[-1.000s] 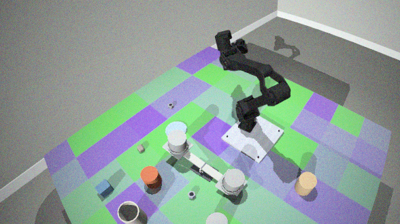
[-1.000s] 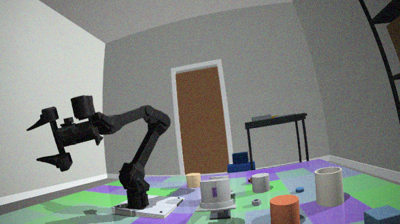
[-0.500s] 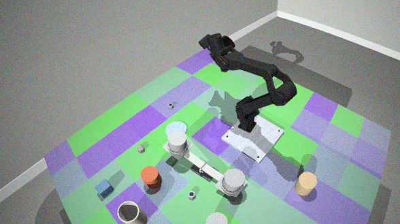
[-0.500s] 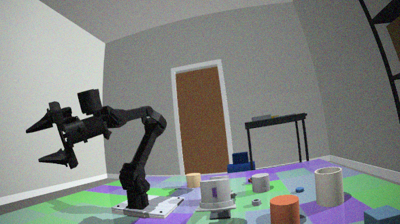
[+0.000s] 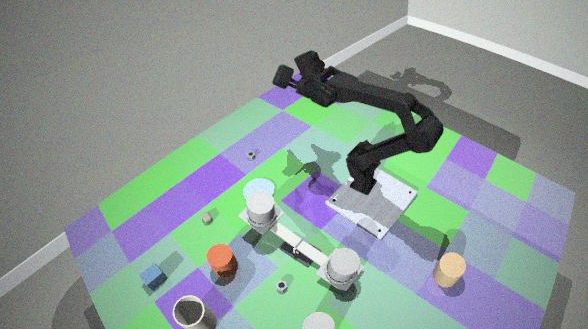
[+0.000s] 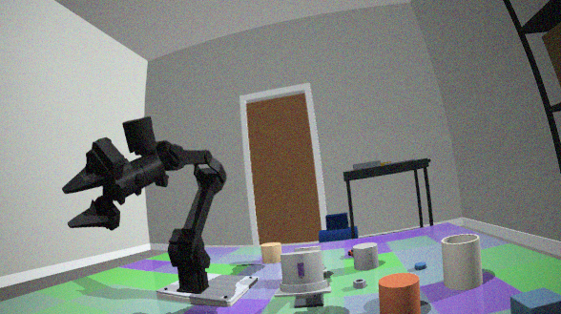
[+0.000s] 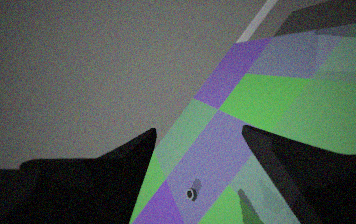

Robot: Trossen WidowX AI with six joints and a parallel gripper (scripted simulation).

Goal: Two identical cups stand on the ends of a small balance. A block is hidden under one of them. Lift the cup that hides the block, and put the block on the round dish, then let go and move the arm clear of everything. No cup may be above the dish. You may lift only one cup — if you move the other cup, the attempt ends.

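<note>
Right now the pale teal block is 37 cm ahead of my gripper tip, 40 cm to the left of it and 19 cm below it. The rest, counted from my gripper tip: orange cylinder 54 cm ahead, 13 cm to the left, 20 cm below; pale blue round dish 26 cm ahead, 3 cm to the left, 23 cm below; grey cup 36 cm ahead, 13 cm to the left, 12 cm below.
</note>
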